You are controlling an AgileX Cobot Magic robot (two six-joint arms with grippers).
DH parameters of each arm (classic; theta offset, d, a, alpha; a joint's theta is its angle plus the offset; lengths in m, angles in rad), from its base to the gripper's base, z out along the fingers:
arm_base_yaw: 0 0.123 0 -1.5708
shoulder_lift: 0.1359 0 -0.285 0
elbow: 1.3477 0 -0.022 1.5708
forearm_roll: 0 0.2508 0 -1.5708
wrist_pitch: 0 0 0.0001 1.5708
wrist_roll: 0 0.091 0 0
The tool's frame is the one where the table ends.
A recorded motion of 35 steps. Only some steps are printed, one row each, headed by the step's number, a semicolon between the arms.
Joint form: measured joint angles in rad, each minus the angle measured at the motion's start. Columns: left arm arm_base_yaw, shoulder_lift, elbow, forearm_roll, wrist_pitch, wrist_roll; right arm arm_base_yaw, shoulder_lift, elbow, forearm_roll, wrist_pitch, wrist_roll.
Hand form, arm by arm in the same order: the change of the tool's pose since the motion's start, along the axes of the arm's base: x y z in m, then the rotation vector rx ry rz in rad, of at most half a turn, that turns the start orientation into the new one. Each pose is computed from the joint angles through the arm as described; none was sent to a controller.
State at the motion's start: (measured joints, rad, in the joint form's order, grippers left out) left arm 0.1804 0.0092 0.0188 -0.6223 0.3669 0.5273; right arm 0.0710 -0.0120 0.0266 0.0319 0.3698 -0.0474
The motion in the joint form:
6: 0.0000 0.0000 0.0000 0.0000 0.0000 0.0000; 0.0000 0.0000 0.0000 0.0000 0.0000 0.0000
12: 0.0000 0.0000 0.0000 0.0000 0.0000 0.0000; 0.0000 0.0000 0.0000 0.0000 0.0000 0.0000
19: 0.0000 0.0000 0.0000 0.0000 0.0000 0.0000; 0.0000 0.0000 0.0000 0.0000 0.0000 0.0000
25: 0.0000 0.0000 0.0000 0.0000 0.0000 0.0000; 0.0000 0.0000 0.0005 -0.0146 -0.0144 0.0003
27: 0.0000 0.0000 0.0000 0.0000 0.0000 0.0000; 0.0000 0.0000 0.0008 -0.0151 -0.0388 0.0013
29: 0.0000 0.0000 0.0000 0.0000 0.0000 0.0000; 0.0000 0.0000 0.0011 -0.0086 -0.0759 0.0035
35: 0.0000 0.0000 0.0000 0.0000 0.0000 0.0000; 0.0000 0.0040 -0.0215 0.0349 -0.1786 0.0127
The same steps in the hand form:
6: 0.0000 0.0000 0.0000 0.0000 0.0000 0.0000; 0.0000 0.0000 0.0000 0.0000 0.0000 0.0000
12: 0.0000 0.0000 0.0000 0.0000 0.0000 0.0000; 0.0000 0.0000 0.0000 0.0000 0.0000 0.0000
19: 0.0000 0.0000 0.0000 0.0000 0.0000 0.0000; 0.0000 0.0000 0.0000 0.0000 0.0000 0.0000
25: 0.0000 0.0000 0.0000 0.0000 0.0000 0.0000; 0.0004 -0.0005 0.0011 -0.0132 -0.0149 -0.0015
27: 0.0000 0.0000 0.0000 0.0000 0.0000 0.0000; 0.0010 -0.0005 0.0031 -0.0110 -0.0389 -0.0024
29: 0.0000 0.0000 0.0000 0.0000 0.0000 0.0000; 0.0018 -0.0003 0.0063 0.0003 -0.0749 -0.0036
35: 0.0000 0.0000 0.0000 0.0000 0.0000 0.0000; 0.0029 0.0003 0.0230 0.0616 -0.1918 -0.0085

